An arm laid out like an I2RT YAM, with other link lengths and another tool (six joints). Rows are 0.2 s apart.
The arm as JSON. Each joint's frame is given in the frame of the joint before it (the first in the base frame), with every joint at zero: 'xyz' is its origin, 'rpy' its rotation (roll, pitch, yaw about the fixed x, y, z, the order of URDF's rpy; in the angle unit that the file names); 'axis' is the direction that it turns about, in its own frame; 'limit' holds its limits. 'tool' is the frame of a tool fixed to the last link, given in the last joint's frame.
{
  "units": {
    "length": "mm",
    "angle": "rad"
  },
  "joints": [
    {
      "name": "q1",
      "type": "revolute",
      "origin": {
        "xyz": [
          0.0,
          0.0,
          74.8
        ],
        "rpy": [
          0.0,
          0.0,
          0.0
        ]
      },
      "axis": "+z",
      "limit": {
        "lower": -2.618,
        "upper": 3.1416
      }
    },
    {
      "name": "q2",
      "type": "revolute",
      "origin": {
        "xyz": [
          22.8,
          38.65,
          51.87
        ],
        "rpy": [
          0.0,
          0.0,
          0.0
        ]
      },
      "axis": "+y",
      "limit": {
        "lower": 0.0,
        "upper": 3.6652
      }
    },
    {
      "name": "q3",
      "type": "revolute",
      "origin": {
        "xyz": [
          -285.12,
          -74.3,
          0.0
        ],
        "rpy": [
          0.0,
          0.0,
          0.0
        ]
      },
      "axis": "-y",
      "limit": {
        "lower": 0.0,
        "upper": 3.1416
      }
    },
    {
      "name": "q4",
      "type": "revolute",
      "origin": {
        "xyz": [
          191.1,
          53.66,
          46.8
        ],
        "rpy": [
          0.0,
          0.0,
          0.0
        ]
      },
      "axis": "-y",
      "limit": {
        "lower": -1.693,
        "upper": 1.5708
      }
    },
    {
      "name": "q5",
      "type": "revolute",
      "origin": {
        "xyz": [
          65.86,
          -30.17,
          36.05
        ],
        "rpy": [
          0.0,
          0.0,
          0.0
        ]
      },
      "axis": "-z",
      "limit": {
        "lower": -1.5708,
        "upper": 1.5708
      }
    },
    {
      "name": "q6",
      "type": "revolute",
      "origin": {
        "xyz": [
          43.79,
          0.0,
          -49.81
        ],
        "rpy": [
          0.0,
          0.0,
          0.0
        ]
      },
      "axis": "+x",
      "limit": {
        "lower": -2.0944,
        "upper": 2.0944
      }
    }
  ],
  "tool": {
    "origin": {
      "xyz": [
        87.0,
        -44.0,
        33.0
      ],
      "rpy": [
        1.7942,
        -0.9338,
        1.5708
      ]
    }
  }
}
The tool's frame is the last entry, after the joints.
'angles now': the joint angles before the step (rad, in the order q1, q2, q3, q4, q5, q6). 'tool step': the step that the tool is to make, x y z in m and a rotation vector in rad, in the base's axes. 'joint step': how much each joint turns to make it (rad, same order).
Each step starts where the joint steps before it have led.
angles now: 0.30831, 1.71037, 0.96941, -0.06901, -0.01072, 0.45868
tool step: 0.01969, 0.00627, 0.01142, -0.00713, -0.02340, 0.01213
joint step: 0.00001, 0.04288, 0.09959, -0.03676, 0.00153, -0.01837
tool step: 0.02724, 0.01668, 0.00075, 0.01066, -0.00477, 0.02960
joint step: 0.01223, 0.09197, 0.12580, -0.02610, -0.01840, -0.00617
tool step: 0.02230, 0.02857, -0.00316, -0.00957, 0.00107, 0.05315
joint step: 0.04447, 0.09506, 0.12577, -0.03528, -0.00003, -0.01226
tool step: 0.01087, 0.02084, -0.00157, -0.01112, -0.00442, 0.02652
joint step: 0.03840, 0.05538, 0.07682, -0.02151, 0.01686, -0.00004
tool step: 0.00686, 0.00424, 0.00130, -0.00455, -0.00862, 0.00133
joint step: 0.00463, 0.02306, 0.03838, -0.00922, 0.00769, -0.00304
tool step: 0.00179, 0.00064, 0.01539, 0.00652, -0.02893, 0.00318
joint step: 0.00000, -0.01984, 0.02618, -0.01689, 0.00152, -0.00617
